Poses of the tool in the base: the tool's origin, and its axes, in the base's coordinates. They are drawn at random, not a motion.
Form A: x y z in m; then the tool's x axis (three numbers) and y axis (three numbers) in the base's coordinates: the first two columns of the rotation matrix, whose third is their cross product.
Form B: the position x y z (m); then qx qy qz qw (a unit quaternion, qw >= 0). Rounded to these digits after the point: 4 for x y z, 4 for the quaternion.
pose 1, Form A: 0.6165 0.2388 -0.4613 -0.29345 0.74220 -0.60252 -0.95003 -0.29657 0.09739
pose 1, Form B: 0.6165 0.2388 -0.4613 -0.2297 0.2262 0.7717 0.5482
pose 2, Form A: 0.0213 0.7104 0.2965 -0.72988 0.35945 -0.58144 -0.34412 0.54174 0.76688
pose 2, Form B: 0.0213 0.7104 0.2965 0.0048 0.7974 0.4787 0.3675
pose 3, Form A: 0.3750 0.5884 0.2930 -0.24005 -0.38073 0.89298 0.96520 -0.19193 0.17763
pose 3, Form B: 0.3750 0.5884 0.2930 -0.3669 -0.3983 -0.6793 0.4954
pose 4, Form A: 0.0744 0.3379 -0.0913 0.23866 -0.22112 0.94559 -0.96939 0.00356 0.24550
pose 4, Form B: 0.0744 0.3379 -0.0913 0.6018 -0.4946 0.3689 0.5071
